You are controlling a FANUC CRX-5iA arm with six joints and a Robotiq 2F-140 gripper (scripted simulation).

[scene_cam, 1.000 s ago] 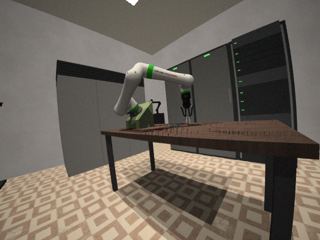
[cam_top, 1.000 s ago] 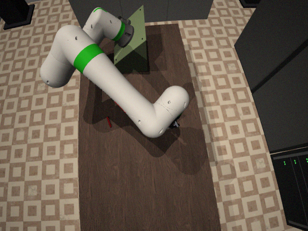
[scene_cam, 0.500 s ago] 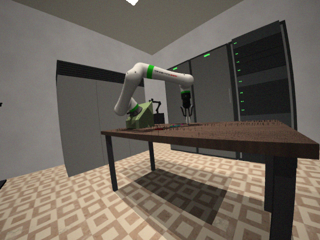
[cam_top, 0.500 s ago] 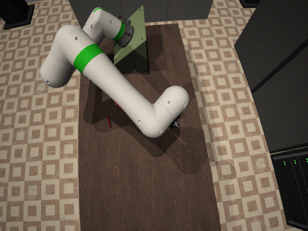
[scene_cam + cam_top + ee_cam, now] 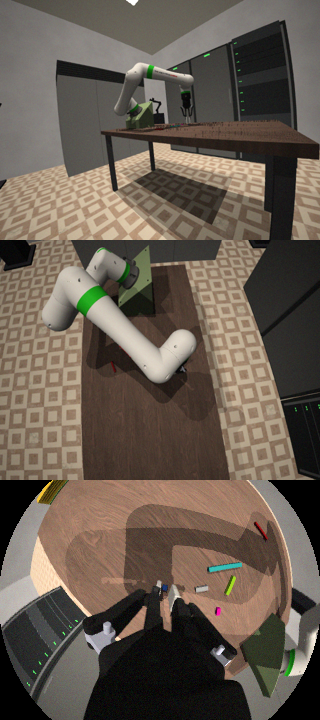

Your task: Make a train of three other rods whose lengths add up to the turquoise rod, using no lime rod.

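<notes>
Now: the small blue rod 4 cm below my hand. From my hand the other things lie so: grey rod (6 cm behind, 6 cm to the right, 4 cm below); then lime rod (11 cm behind, 12 cm to the right, 4 cm below); then turquoise rod (7 cm behind, 14 cm to the right, 4 cm below).
</notes>
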